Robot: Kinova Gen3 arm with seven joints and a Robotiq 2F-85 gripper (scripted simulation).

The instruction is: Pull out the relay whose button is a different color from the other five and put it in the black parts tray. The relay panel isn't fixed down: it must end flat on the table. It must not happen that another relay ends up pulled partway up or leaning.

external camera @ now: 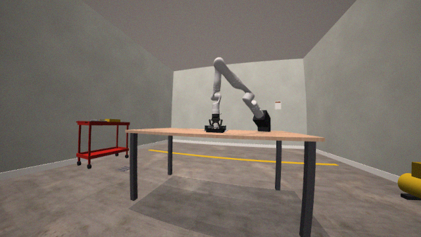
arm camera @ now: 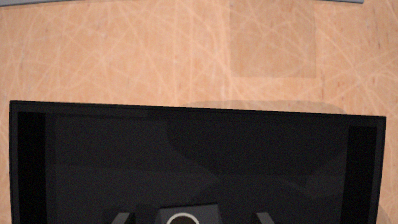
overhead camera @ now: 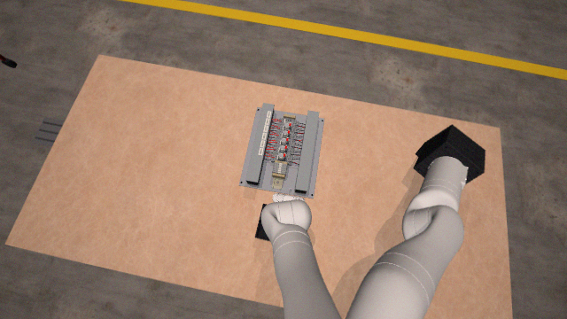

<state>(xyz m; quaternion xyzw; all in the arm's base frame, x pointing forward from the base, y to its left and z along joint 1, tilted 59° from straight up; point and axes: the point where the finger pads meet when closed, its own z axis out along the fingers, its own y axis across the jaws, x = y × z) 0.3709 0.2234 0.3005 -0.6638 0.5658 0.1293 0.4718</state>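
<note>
Right now the dark relay is 1 cm below my hand. Round my hand: grey relay panel (24 cm to the right, 14 cm ahead); then black parts tray (2 cm below).
</note>
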